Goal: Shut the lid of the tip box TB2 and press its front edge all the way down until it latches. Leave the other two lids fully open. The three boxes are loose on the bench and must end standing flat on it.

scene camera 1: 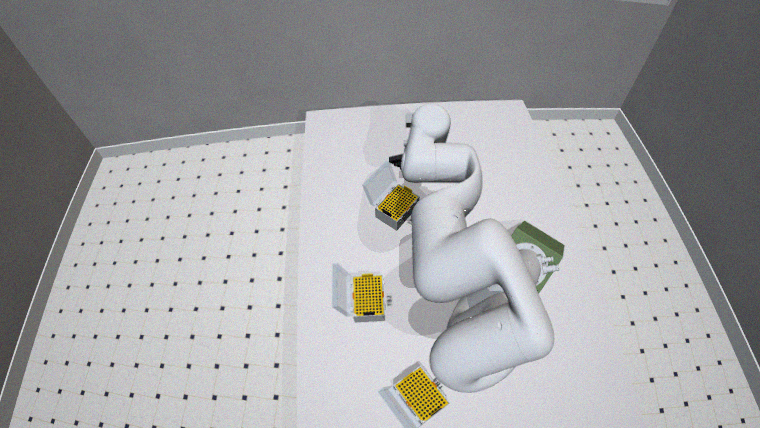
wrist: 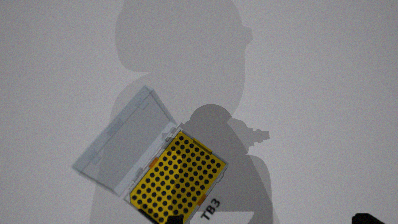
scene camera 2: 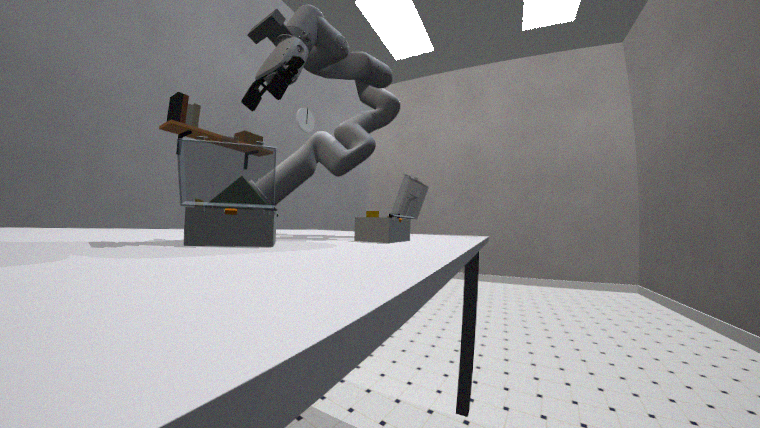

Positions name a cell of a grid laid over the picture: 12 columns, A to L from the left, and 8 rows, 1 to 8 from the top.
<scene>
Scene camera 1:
tip box: F6
clear lid: G4
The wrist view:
clear lid: D6
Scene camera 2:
my gripper: E2
tip box: F5
clear lid: D4
</scene>
